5 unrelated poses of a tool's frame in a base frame.
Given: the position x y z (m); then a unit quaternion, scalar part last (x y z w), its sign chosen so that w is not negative.
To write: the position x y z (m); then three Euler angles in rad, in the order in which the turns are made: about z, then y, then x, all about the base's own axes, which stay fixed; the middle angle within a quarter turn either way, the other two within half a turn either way. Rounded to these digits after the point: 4 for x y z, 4 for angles.
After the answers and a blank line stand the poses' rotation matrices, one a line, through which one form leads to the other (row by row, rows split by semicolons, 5 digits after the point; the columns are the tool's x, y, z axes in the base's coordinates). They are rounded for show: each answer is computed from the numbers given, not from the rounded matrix.
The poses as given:
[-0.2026, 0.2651, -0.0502, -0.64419, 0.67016, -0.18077, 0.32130]
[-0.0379, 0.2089, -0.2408, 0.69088, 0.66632, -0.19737, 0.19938]
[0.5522, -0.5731, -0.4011, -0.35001, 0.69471, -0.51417, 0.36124]
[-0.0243, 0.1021, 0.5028, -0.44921, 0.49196, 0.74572, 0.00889]
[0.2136, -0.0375, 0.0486, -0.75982, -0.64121, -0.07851, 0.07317]
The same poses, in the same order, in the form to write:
[-0.2026, 0.2651, -0.0502, 1.5221, 0.7255, -2.9101]
[-0.0379, 0.2089, -0.2408, -1.5367, -0.0070, 2.5729]
[0.5522, -0.5731, -0.4011, 2.9132, 1.0389, 1.9983]
[-0.0243, 0.1021, 0.5028, 2.4895, -0.7225, -1.4204]
[0.2136, -0.0375, 0.0486, -1.4046, 0.0255, -2.9280]

0.03642 -0.74725 0.66354; -0.97958 0.10469 0.17167; -0.19774 -0.65624 -0.72818
0.03413 0.99939 -0.00702; 0.84199 -0.03254 -0.53852; -0.53842 0.01247 -0.84259
-0.49399 -0.11483 0.86185; -0.85779 0.22624 -0.46153; -0.14199 -0.96728 -0.21027
-0.59626 -0.45525 -0.66123; -0.42873 -0.51579 0.74172; -0.67872 0.72575 0.11236
0.16537 0.98590 0.02547; 0.96292 -0.16699 0.21188; 0.21314 -0.01051 -0.97696

